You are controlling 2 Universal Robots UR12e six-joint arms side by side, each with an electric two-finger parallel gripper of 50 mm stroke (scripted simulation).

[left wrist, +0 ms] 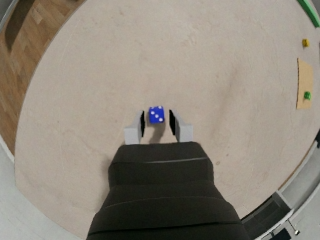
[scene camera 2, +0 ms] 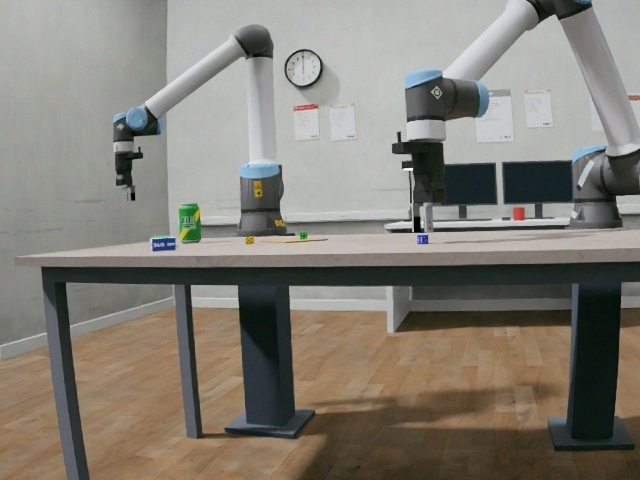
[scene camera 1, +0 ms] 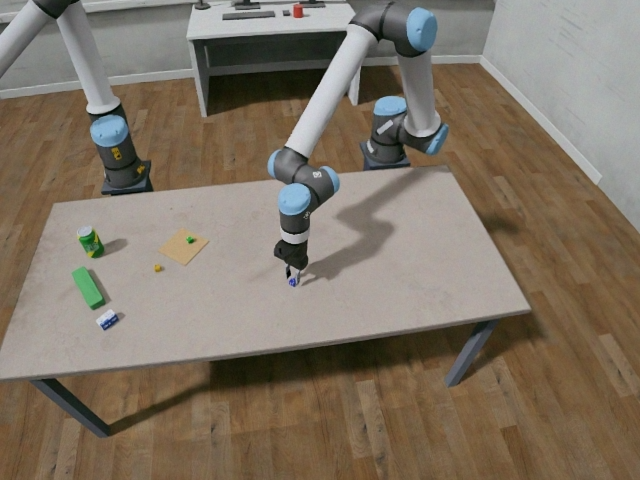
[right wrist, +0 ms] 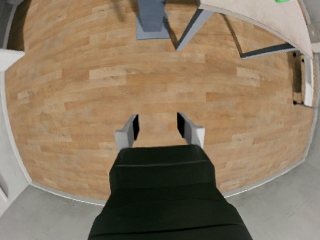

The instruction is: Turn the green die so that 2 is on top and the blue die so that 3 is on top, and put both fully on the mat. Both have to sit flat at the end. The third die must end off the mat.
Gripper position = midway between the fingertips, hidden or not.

Note:
In view: my left gripper (scene camera 2: 422, 232), my right gripper (right wrist: 158, 121), a tan mat (scene camera 1: 177, 248) and a long green block (scene camera 1: 94, 299).
My left gripper is seen too in the left wrist view (left wrist: 157, 117). The right wrist view misses the tan mat: it is out of frame.

